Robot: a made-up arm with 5 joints. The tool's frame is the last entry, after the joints. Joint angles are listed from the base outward. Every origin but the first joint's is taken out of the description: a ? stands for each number. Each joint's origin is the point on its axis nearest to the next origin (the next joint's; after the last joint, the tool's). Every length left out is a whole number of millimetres.
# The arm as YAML. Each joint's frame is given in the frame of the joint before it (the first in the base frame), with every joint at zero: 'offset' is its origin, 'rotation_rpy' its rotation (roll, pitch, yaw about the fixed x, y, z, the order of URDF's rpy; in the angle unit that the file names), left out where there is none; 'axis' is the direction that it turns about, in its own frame. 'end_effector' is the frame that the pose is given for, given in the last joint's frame.
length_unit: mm
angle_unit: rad
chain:
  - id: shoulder
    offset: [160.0, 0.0, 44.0]
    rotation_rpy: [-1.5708, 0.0, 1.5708]
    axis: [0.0, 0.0, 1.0]
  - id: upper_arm
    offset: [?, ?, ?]
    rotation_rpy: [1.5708, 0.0, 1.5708]
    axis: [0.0, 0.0, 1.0]
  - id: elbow
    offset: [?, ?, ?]
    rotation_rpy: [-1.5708, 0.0, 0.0]
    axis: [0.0, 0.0, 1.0]
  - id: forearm
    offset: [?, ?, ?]
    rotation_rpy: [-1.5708, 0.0, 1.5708]
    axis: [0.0, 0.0, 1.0]
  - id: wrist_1
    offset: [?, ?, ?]
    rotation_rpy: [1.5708, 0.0, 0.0]
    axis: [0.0, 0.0, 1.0]
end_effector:
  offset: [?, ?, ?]
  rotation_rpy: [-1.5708, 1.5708, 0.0]
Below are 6 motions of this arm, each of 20 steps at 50 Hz.
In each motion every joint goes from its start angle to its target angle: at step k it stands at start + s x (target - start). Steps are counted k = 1, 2, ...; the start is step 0. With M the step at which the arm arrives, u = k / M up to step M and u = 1 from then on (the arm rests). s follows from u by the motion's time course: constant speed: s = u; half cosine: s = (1 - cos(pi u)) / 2; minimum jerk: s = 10 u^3 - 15 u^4 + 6 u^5.
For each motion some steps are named. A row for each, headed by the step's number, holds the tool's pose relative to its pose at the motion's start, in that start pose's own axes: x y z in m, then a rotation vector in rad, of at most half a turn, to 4 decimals.
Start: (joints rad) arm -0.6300 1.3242 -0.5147 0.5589 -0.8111
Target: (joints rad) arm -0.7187 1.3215 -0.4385 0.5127 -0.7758
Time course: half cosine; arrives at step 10
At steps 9, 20:
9: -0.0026 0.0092 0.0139 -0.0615 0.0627 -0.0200
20: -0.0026 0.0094 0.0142 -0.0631 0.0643 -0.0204

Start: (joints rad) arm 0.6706 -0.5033 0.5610 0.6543 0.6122
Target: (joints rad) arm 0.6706 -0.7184 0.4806 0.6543 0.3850
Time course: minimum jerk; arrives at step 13
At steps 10, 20:
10: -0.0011 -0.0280 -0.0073 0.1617 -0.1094 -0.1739
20: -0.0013 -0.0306 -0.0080 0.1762 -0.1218 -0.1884

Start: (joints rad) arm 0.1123 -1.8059 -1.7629 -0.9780 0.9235
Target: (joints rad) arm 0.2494 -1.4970 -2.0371 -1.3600 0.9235
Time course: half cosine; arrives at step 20
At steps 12, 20:
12: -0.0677 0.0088 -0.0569 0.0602 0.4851 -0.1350
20: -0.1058 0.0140 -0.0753 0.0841 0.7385 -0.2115

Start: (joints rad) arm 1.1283 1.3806 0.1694 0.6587 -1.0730
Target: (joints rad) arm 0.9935 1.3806 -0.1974 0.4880 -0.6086
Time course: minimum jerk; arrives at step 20
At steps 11, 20:
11: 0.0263 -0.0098 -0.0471 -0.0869 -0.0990 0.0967
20: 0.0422 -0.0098 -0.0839 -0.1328 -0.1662 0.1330

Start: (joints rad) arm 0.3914 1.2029 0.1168 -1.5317 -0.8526
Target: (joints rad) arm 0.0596 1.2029 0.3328 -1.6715 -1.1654
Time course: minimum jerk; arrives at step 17
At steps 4, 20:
4: 0.0045 0.0007 -0.0015 0.0309 0.0057 0.0162
20: 0.0481 0.0153 -0.0299 0.3836 0.0884 0.1656

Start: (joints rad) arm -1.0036 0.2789 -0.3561 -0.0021 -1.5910
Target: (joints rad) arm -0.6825 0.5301 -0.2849 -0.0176 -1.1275
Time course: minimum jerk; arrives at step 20
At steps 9, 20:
9: -0.0421 0.0440 0.0435 -0.3414 -0.0745 -0.0873
20: -0.1012 0.1226 0.0760 -0.8289 -0.1730 -0.2395

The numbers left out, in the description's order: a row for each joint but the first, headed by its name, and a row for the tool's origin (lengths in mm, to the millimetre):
upper_arm: 106.0 -89.0 0.0
elbow: 40.0 -73.0 0.0
forearm: 193.0 141.0 0.0
wrist_1: 85.0 25.0 0.0
tool: 47.0 73.0 0.0

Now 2 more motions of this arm.
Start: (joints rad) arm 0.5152 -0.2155 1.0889 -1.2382 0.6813
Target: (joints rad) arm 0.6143 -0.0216 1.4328 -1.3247 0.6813
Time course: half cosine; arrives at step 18
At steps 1, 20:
1: 0.0002 -0.0004 0.0005 -0.0016 -0.0028 -0.0013
20: 0.0141 -0.0410 0.0778 -0.1720 -0.3833 -0.1763

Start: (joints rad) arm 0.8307 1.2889 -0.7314 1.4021 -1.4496
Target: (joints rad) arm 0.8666 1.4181 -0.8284 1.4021 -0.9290
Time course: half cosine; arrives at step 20
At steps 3, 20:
3: -0.0006 0.0005 -0.0007 -0.0237 -0.0066 0.0032
20: -0.0125 0.0151 -0.0206 -0.4385 -0.1371 0.0282

